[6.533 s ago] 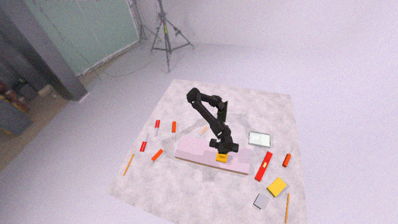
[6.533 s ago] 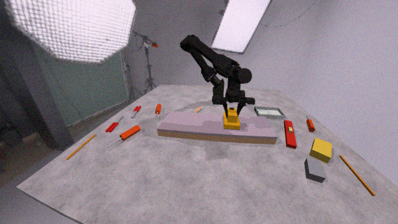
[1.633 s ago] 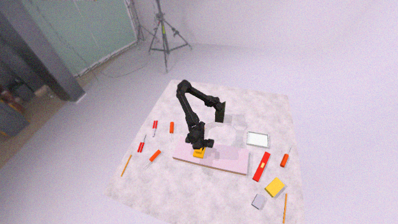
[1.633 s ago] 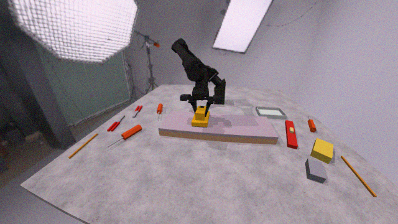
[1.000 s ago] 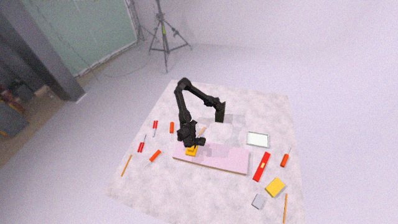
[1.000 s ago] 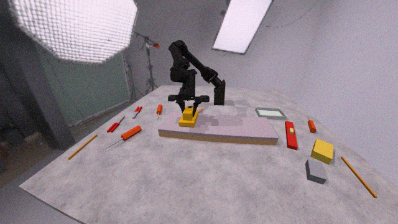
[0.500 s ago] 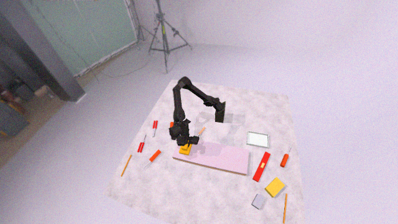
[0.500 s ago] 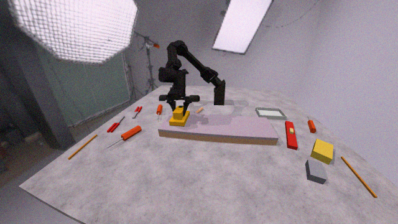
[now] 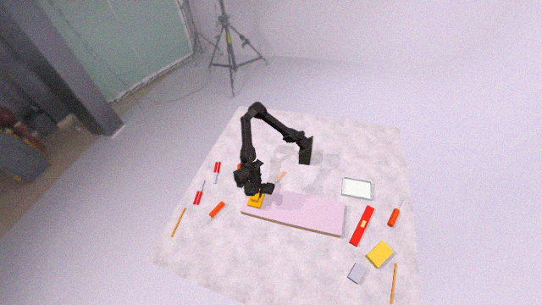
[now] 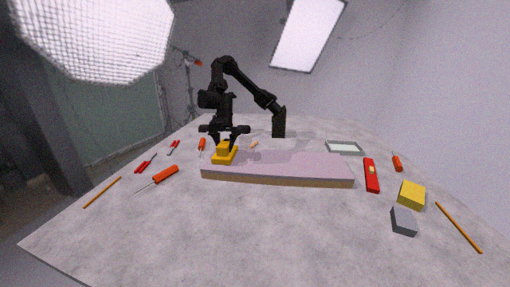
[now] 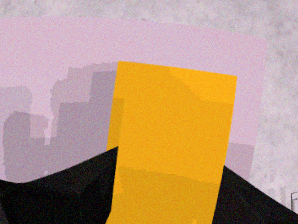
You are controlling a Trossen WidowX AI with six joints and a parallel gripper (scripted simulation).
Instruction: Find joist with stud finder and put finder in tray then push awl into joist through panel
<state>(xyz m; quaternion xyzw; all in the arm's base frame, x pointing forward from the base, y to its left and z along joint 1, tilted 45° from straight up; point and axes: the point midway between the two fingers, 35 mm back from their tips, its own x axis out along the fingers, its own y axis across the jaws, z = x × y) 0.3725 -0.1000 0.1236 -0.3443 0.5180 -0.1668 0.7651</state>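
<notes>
Right now my gripper tip is 260 mm past the white tray, 500 mm to the right of it and 50 mm above it. The rest, counted from my gripper tip: awl 170 mm behind, 50 mm to the left, 60 mm below; stud finder 20 mm behind, 20 mm above; red level 50 mm behind, 560 mm to the left, 50 mm below.
</notes>
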